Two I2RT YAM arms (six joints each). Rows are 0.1 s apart.
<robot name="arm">
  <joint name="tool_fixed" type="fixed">
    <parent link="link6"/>
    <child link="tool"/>
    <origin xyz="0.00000 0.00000 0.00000" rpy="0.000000 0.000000 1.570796"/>
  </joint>
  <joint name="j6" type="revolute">
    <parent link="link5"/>
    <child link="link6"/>
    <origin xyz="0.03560 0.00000 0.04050" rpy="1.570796 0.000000 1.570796"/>
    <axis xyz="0 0 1"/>
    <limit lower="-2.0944" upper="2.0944"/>
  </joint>
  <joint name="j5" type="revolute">
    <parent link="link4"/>
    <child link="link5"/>
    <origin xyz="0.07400 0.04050 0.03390" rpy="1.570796 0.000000 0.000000"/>
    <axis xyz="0 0 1"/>
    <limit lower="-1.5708" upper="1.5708"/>
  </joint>
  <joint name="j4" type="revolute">
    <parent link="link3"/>
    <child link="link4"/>
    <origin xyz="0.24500 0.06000 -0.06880" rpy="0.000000 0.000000 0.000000"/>
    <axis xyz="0 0 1"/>
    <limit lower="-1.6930" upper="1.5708"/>
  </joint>
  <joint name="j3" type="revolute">
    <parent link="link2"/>
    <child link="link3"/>
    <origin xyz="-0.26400 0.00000 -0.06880" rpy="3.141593 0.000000 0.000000"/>
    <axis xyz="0 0 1"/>
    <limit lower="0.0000" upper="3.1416"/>
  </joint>
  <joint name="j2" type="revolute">
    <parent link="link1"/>
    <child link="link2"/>
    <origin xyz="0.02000 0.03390 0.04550" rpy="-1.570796 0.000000 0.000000"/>
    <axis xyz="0 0 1"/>
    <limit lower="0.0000" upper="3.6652"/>
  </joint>
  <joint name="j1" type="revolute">
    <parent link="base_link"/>
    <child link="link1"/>
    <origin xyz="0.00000 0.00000 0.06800" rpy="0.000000 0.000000 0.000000"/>
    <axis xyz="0 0 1"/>
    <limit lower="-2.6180" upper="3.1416"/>
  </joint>
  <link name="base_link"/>
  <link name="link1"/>
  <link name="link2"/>
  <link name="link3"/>
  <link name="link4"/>
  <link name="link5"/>
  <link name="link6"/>
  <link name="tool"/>
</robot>
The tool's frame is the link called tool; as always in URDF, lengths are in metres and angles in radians.
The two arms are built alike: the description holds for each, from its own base.
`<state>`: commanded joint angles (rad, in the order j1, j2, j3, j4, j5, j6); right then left.
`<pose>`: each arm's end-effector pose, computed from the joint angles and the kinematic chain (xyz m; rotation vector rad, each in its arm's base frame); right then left.
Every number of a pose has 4 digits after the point. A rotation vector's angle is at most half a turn.
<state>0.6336 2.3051 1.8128 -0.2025 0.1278 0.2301 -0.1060 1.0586 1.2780 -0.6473 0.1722 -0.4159</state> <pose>0.4259 0.3072 0.1766 -0.3895 2.2447 0.3140 0.2141 -0.0289 0.4102 -0.2015 2.0180 -0.5048</pose>
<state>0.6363 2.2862 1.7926 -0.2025 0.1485 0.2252 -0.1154 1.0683 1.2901 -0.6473 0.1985 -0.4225</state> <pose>0.4223 0.3054 0.1795 -0.3865 2.2411 0.2901 0.2156 -0.0321 0.4123 -0.1812 2.0207 -0.5412</pose>
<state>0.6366 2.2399 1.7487 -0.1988 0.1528 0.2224 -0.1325 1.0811 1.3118 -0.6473 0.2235 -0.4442</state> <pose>0.4152 0.3002 0.1884 -0.3859 2.2341 0.2869 0.2171 -0.0369 0.4169 -0.1678 2.0185 -0.5913</pose>
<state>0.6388 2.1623 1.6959 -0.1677 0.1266 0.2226 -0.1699 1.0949 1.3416 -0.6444 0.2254 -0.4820</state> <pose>0.4050 0.2952 0.2113 -0.3888 2.1858 0.3409 0.2177 -0.0454 0.4241 -0.1630 2.0083 -0.6430</pose>
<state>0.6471 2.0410 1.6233 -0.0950 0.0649 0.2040 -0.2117 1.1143 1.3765 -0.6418 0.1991 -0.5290</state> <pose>0.3870 0.2895 0.2506 -0.4253 2.0706 0.4476 0.2193 -0.0543 0.4316 -0.1823 1.9965 -0.6769</pose>
